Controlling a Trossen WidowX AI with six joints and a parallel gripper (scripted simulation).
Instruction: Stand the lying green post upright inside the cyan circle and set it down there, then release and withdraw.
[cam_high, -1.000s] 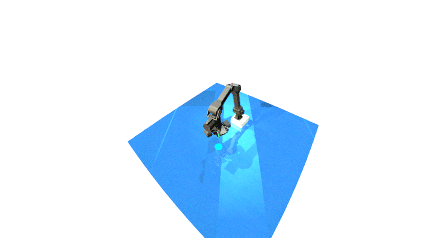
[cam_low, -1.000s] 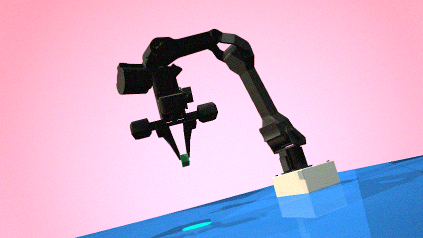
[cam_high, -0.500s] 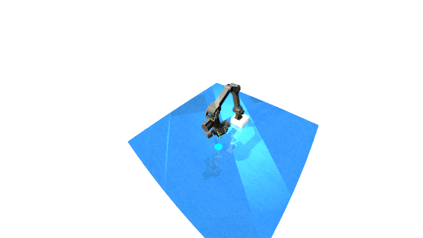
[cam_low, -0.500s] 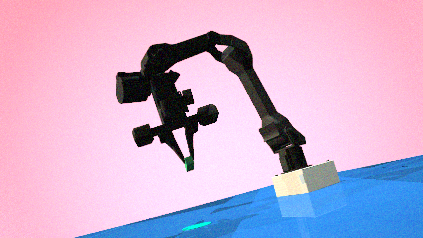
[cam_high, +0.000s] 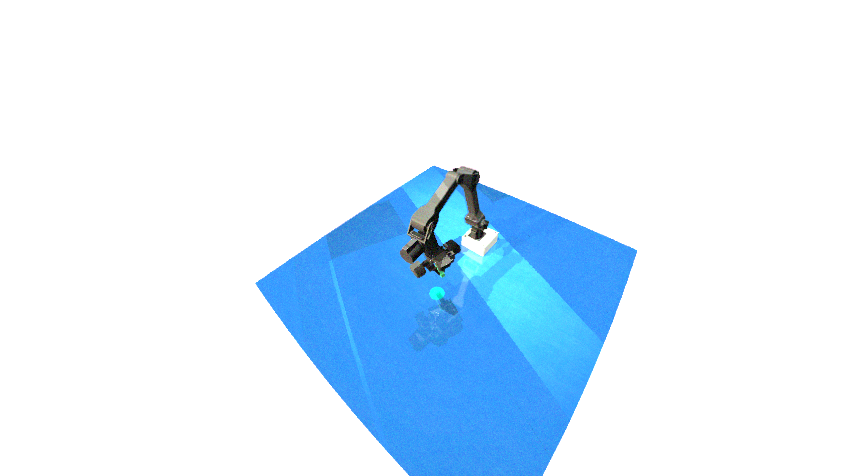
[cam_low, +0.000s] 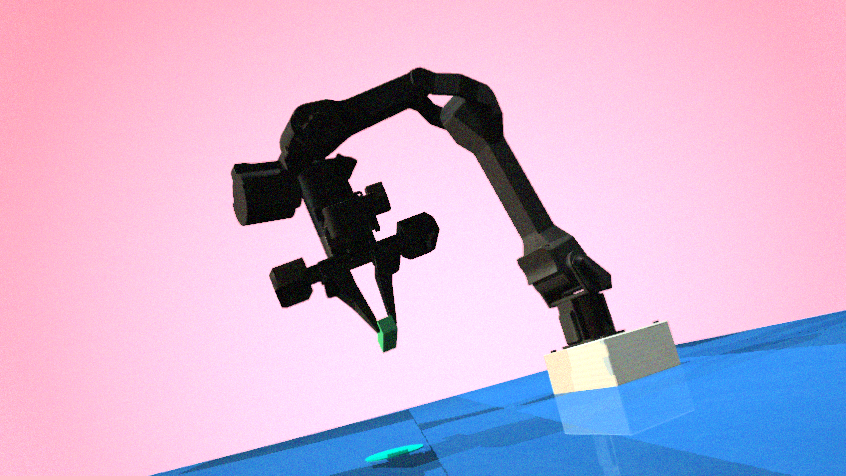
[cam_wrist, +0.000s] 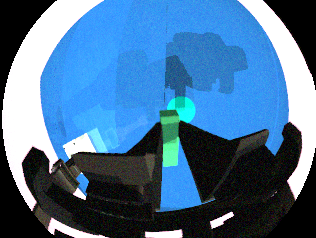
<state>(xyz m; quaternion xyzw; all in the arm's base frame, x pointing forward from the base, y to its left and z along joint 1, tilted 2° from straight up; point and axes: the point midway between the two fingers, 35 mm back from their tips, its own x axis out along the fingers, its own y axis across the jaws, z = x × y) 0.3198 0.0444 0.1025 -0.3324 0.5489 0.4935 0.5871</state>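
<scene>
Right now the cyan circle is 120 mm below my gripper tip, 20 mm ahead of it and 10 mm to the right of it. Round my gripper tip: green post 20 mm to the right, 10 mm below, 10 mm behind.
</scene>
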